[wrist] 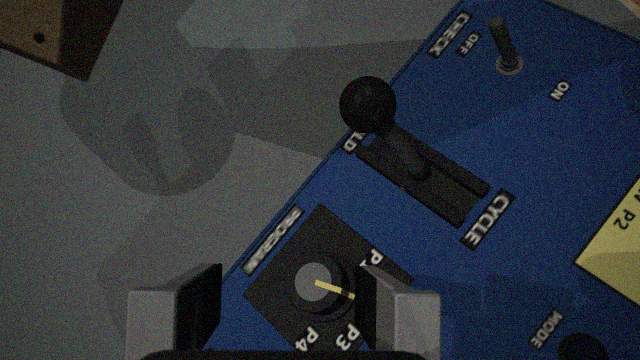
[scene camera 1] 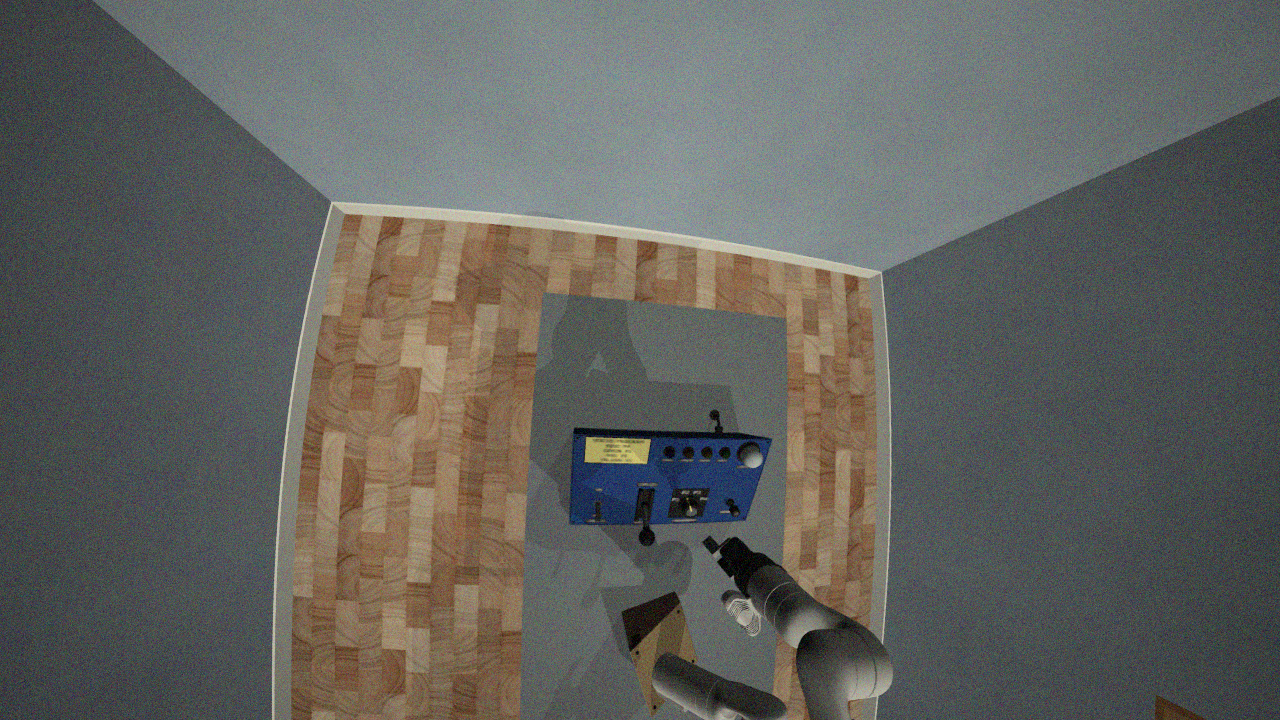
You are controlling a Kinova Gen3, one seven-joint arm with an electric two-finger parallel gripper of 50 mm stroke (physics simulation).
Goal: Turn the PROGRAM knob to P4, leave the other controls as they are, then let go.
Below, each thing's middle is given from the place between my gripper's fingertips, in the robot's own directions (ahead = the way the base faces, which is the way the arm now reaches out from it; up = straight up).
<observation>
My hand is 160 mm above the black ball-ended lever (wrist: pixel 367 105), 110 mm to the right of it and 10 mm short of it. From my hand the other things lie so: blue panel (scene camera 1: pixel 617 469): 190 mm below, 120 mm ahead, 50 mm to the left.
</observation>
